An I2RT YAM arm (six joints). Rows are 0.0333 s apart.
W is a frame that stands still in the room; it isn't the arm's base.
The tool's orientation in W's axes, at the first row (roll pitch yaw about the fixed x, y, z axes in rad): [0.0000 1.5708 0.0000]
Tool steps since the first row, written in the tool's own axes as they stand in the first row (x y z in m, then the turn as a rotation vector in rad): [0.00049 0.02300 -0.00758 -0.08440 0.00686 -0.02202]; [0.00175 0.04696 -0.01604 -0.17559 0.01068 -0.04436]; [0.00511 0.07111 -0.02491 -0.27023 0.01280 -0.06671]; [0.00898 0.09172 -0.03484 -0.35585 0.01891 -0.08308]
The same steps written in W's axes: [-0.00758 0.02300 -0.00049 -0.02202 0.00686 0.08440]; [-0.01604 0.04696 -0.00175 -0.04436 0.01068 0.17559]; [-0.02491 0.07111 -0.00511 -0.06671 0.01280 0.27023]; [-0.03484 0.09172 -0.00898 -0.08308 0.01891 0.35585]
